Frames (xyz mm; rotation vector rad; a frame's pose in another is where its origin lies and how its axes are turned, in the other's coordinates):
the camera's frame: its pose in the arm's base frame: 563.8 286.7 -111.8 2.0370 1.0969 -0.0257
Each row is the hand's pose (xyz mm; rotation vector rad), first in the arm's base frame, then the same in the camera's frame.
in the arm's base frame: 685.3 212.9 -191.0 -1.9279 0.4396 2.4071
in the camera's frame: 53.6 57.5 142.5 1.4811 -1.6578 0.1774
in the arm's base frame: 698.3 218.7 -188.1 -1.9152 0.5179 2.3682
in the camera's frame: 64.7 66.8 141.0 1.5126 -1.6698 0.2391
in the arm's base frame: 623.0 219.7 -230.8 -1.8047 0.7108 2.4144
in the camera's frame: 34.0 -14.1 144.2 1.5220 -1.8095 0.3186
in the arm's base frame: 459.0 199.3 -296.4 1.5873 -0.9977 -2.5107
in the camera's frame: -58.2 -166.1 147.4 1.4788 -2.0661 0.4137
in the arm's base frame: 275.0 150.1 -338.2 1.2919 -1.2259 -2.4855
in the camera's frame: -191.6 -308.3 146.8 1.3832 -2.3298 0.5051
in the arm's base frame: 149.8 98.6 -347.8 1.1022 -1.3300 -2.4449
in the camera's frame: -301.7 -387.7 145.4 1.2876 -2.4912 0.5474
